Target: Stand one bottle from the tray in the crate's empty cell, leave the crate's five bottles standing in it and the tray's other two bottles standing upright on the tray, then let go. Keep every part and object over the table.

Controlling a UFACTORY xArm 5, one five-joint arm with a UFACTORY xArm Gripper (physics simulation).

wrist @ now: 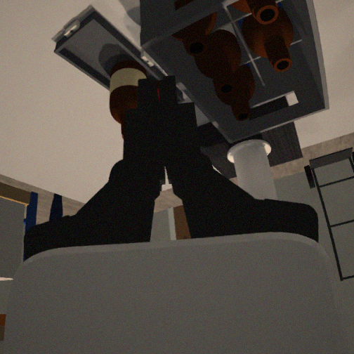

Scene:
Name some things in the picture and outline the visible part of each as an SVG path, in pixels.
My gripper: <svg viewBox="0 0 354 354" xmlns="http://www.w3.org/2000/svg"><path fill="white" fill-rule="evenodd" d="M138 79L137 107L126 109L124 113L123 158L112 166L107 183L81 206L76 214L61 216L33 225L25 232L23 237L25 261L20 263L15 270L8 294L3 354L349 354L346 322L339 287L329 256L318 243L318 220L315 209L308 204L265 198L255 199L248 192L213 169L209 157L200 152L194 102L178 103L175 75L163 76L163 79L159 79L159 98L155 80L151 81L150 78ZM166 169L166 175L169 183L172 185L173 194L182 200L190 239L150 242L155 199L159 196L159 190L162 190L162 184L165 184Z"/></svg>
A brown bottle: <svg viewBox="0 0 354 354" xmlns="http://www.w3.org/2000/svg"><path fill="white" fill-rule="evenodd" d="M135 60L119 61L110 70L110 114L115 121L121 124L123 139L125 110L137 107L138 79L147 78L145 67Z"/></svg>

